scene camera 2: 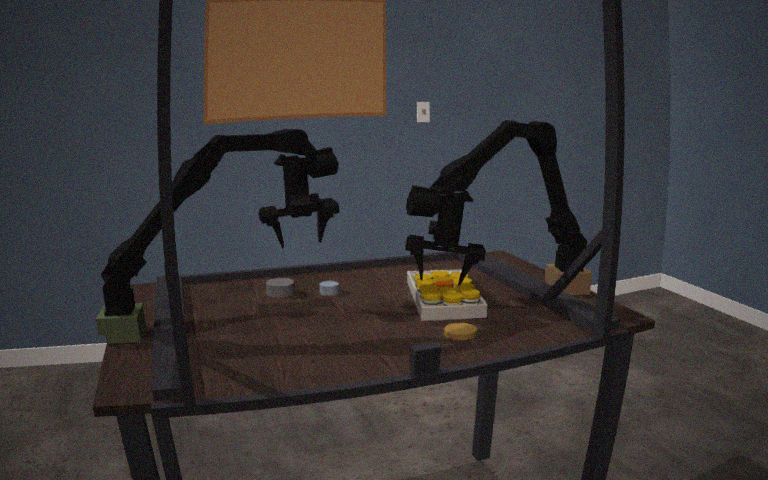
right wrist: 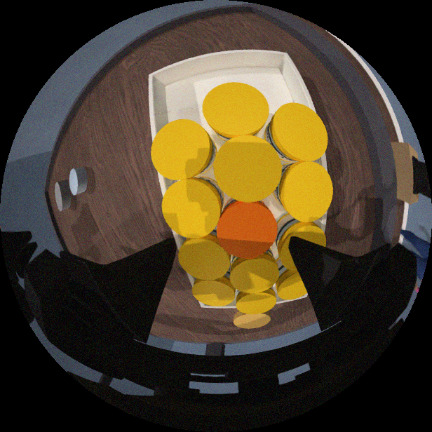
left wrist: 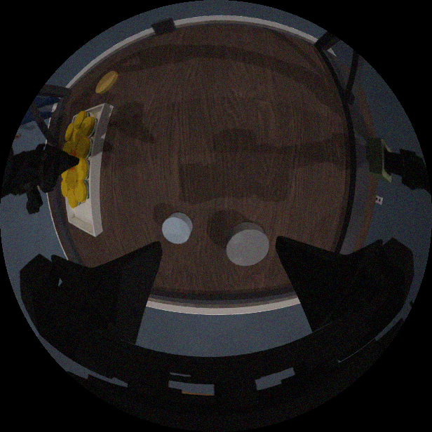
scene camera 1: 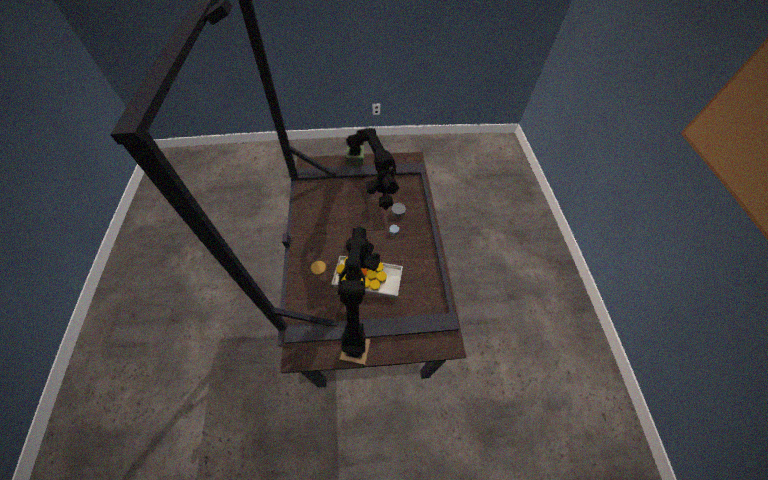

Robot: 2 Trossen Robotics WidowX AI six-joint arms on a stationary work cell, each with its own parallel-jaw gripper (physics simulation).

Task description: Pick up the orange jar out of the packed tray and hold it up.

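Seen in the pictures: left gripper, fingertip midpoint: (scene camera 2: 301, 245); right gripper, fingertip midpoint: (scene camera 2: 440, 282) (scene camera 1: 361, 268); left arm's base, link origin: (scene camera 2: 119, 310) (scene camera 1: 355, 151); right arm's base, link origin: (scene camera 1: 355, 349).
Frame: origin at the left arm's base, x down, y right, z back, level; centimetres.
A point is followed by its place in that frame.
The orange jar (scene camera 1: 364, 271) {x 0.9, y -8.5, z -77.3 cm} (scene camera 2: 443, 283) {x 1.0, y -7.6, z -77.1 cm} (right wrist: 246, 230) stands upright in the white tray (scene camera 2: 453, 311) {x 3.8, y 4.8, z -75.2 cm} (scene camera 1: 390, 289) {x 5.4, y -20.5, z -84.0 cm} (left wrist: 96, 205); its flat orange lid shows. Yellow-lidded jars (right wrist: 247, 167) (scene camera 2: 431, 296) {x 1.0, y 1.0, z -71.2 cm} crowd around it on all sides. My right gripper (scene camera 2: 440, 280) {x 0.5, y -6.9, z -76.1 cm} (right wrist: 235, 244) is open and empty, pointing down low over the packed jars. In the right wrist view the orange lid lies between its spread fingertips, nearer the right one. The jar's sides are hidden by its neighbours. My left gripper (scene camera 2: 301, 244) {x -8.3, y -17.4, z -44.5 cm} (left wrist: 219, 245) is open and empty, high above the table, away from the tray.
A pale blue cylinder (scene camera 1: 394, 229) {x 3.4, y -22.5, z -52.3 cm} (scene camera 2: 329, 288) {x 3.9, y -20.0, z -51.5 cm} (left wrist: 177, 228) and a wider grey cylinder (scene camera 1: 398, 210) {x 2.8, y -24.7, z -40.7 cm} (scene camera 2: 279, 287) {x 3.1, y -21.1, z -38.9 cm} (left wrist: 247, 245) stand near the left gripper's side. A tan disc (scene camera 1: 318, 267) {x 4.5, y 13.3, z -73.9 cm} (scene camera 2: 460, 331) {x 4.6, y 15.0, z -73.1 cm} (right wrist: 252, 320) lies beside the tray. Dark frame posts rise at the table's edge.
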